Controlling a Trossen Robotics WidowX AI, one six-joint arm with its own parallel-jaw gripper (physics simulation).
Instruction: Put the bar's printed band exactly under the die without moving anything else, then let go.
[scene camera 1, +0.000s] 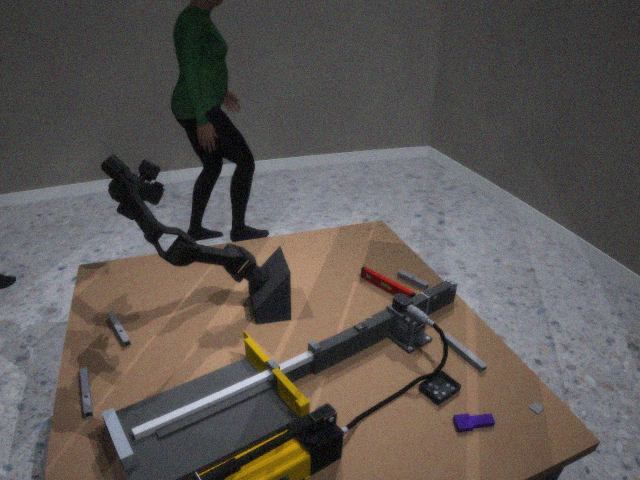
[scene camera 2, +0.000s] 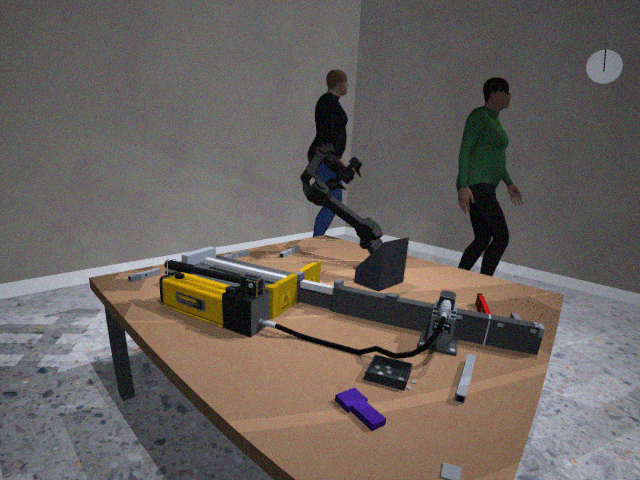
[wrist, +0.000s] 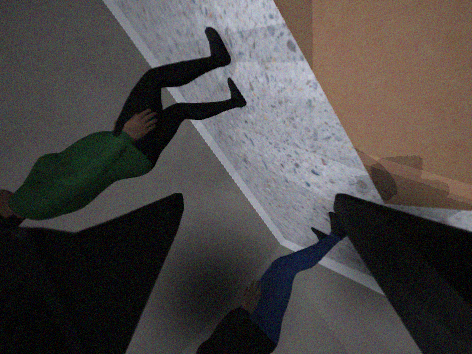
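Where they show: gripper, fingertip midpoint: (scene camera 2: 353, 183) (wrist: 258, 200); arm's base, origin of the base link: (scene camera 1: 262, 279) (scene camera 2: 381, 255).
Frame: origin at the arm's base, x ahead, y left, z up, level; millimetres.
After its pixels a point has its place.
A long silver bar (scene camera 1: 206, 400) {x 459, y -184, z -30 mm} (scene camera 2: 316, 286) {x 363, y 50, z -35 mm} lies through a slot in the yellow plate (scene camera 1: 290, 391) {x 480, y 17, z -8 mm} (scene camera 2: 283, 297) {x 470, y 33, z -54 mm} and runs to the dark rail (scene camera 1: 356, 339) {x 287, y 234, z -44 mm} (scene camera 2: 382, 311) {x 283, y 242, z -64 mm}. The press head (scene camera 1: 410, 333) {x 288, y 397, z -49 mm} (scene camera 2: 442, 330) {x 278, y 429, z -49 mm} stands at the rail; its die cannot be made out. The printed band cannot be made out; a thin white line crosses the rail beyond the head. My gripper (scene camera 1: 153, 180) (scene camera 2: 351, 178) {x -209, y -369, z 237 mm} (wrist: 258, 200) {x -209, y -369, z 237 mm} is open and empty, high above the table's far side, well away from the bar. The wrist view shows floor, wall and table edge past the fingers.
A yellow pump (scene camera 1: 281, 459) {x 662, y -31, z -16 mm} (scene camera 2: 193, 299) {x 703, y -58, z -45 mm} joins the head by a black hose (scene camera 1: 385, 404) {x 494, y 255, z -93 mm} (scene camera 2: 330, 346) {x 493, y 258, z -95 mm}. A black tray (scene camera 1: 439, 388) {x 470, y 420, z -98 mm} (scene camera 2: 388, 372) {x 467, y 414, z -97 mm}, purple piece (scene camera 1: 473, 421) {x 608, y 453, z -86 mm} (scene camera 2: 360, 408) {x 612, y 463, z -85 mm}, red level (scene camera 1: 386, 281) {x -5, y 422, z -63 mm} (scene camera 2: 482, 303) {x -27, y 410, z -62 mm} and several short grey bars lie about. Two people stand beyond the table.
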